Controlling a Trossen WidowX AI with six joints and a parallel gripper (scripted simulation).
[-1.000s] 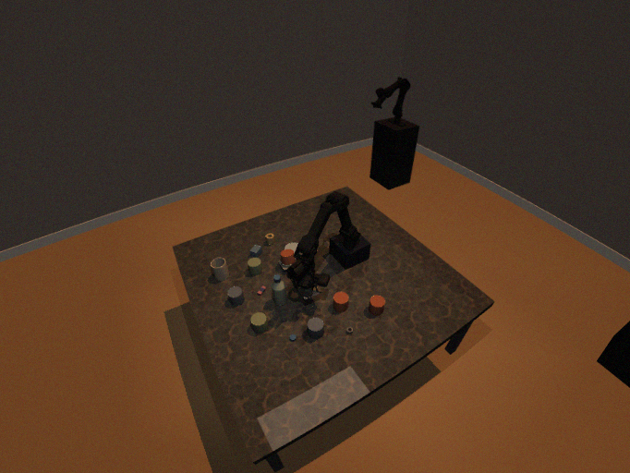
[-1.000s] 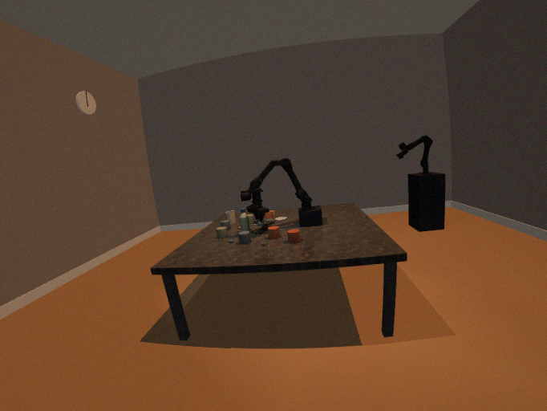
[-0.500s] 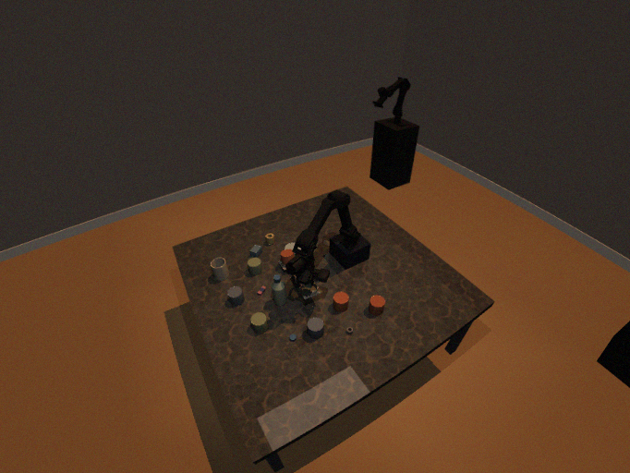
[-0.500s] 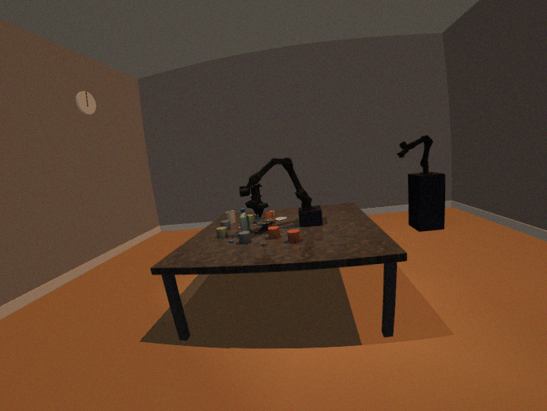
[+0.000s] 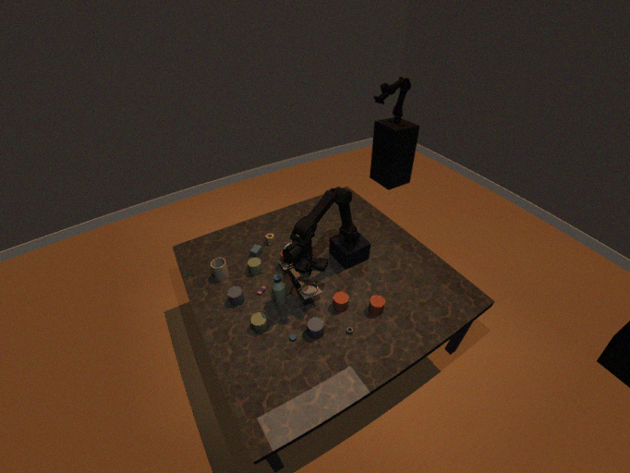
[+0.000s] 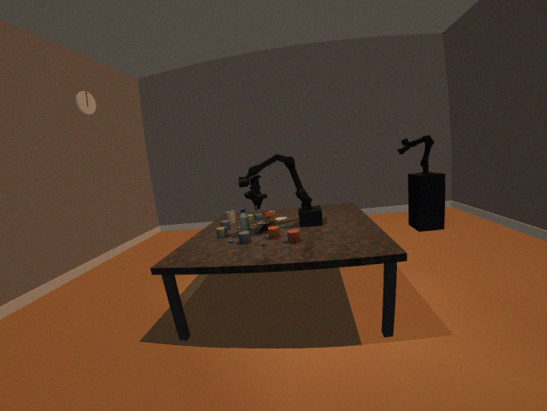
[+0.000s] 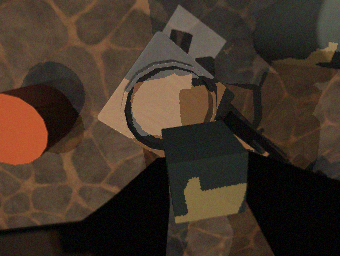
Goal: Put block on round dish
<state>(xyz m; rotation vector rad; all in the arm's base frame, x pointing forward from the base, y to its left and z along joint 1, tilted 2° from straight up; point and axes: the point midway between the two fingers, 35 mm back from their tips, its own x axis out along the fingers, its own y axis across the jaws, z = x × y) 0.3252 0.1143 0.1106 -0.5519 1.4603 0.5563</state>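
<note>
My gripper tip is now 360 mm to the left of the round blue-grey dish, 170 mm above it and 110 mm past it. The rest, counted from my gripper tip: white mug: 370 mm to the right, 320 mm ahead, 130 mm below; balance beam: 130 mm below, 110 mm to the right, 10 mm behind; bottle: 120 mm ahead, 60 mm below, 50 mm to the right.
</note>
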